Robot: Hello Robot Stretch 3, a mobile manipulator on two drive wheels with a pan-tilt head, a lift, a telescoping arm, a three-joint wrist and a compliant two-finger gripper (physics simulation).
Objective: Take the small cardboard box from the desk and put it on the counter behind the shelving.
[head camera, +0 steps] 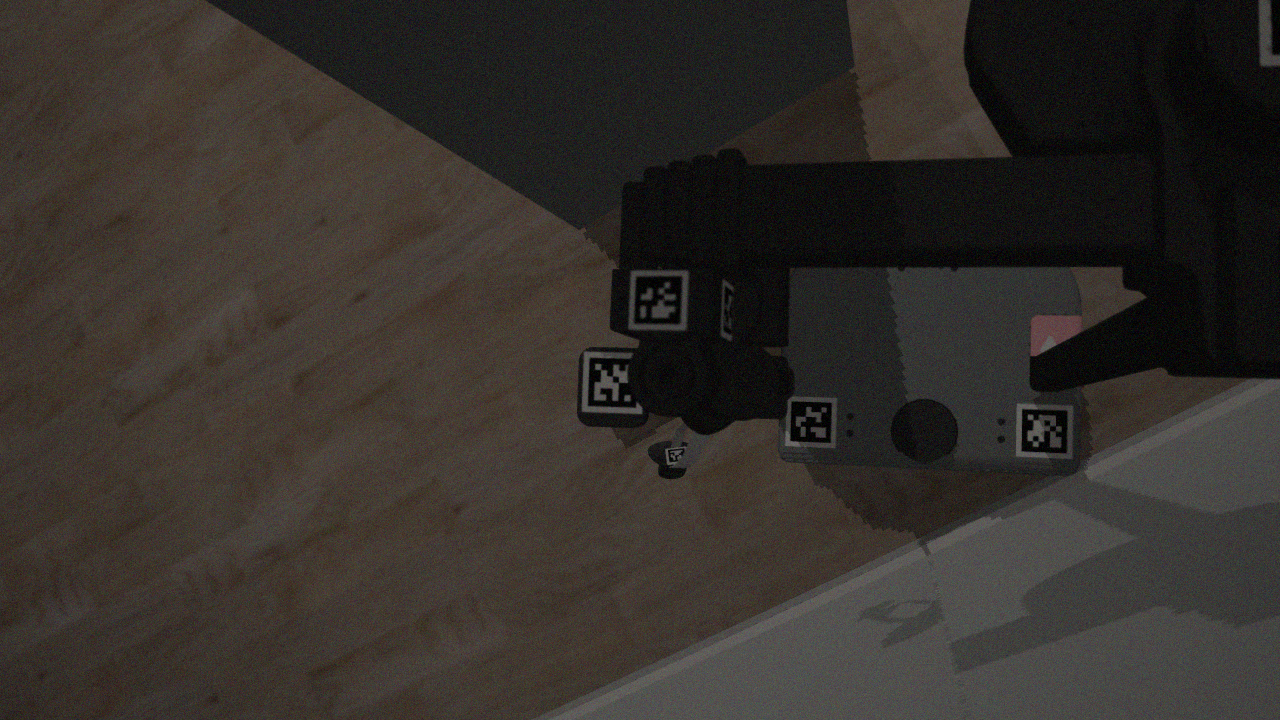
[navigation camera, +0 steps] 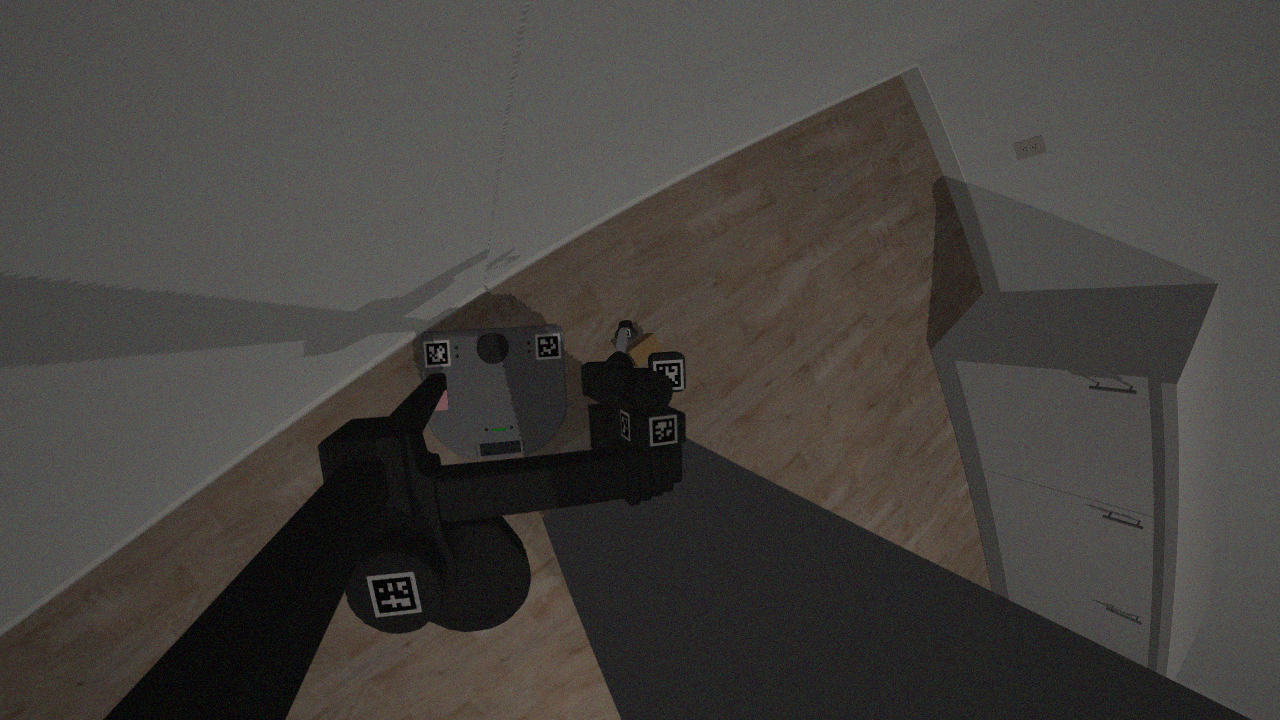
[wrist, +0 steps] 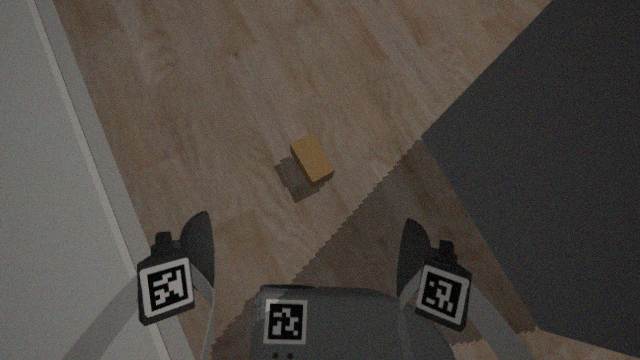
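Where they show: robot's base, origin of the base link: (head camera: 921, 427) (navigation camera: 491, 346).
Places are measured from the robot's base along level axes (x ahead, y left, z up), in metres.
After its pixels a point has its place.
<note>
A small orange-brown box (navigation camera: 643, 348) @(x -0.028, y -0.406, z 0.061 m) (wrist: 312, 159) lies on the wooden floor, with its shadow beside it. In the wrist view it is ahead of my fingertips, near the middle. In the navigation view it is partly hidden by my wrist. The box does not show in the head view. My gripper (wrist: 306, 242) @(x -0.021, y -0.227, z 0.476 m) is open and empty, its fingers wide apart and pointing down over the floor. In the head view it is small and mostly hidden below the wrist. A large dark grey flat top (head camera: 554, 89) @(x -0.337, y -0.383, z 0.398 m) (navigation camera: 769, 573) @(x -0.347, y -0.366, z 0.717 m) (wrist: 560, 150), likely the desk, is beside the arm.
My grey base (head camera: 841, 358) @(x -0.079, y -0.097, z 0.159 m) (navigation camera: 478, 394) @(x -0.102, y 0.042, z 0.160 m) (wrist: 345, 320) stands close to the arm. A pale wall (head camera: 805, 653) @(x 0.224, y -0.111, z 0.354 m) (navigation camera: 268, 134) @(x 0.114, y 0.084, z 1.116 m) (wrist: 45, 200) runs along the base's side. A white drawer unit (navigation camera: 1065, 429) @(x -0.371, y -1.832, z 0.558 m) stands at the right of the navigation view. Shelving does not show.
</note>
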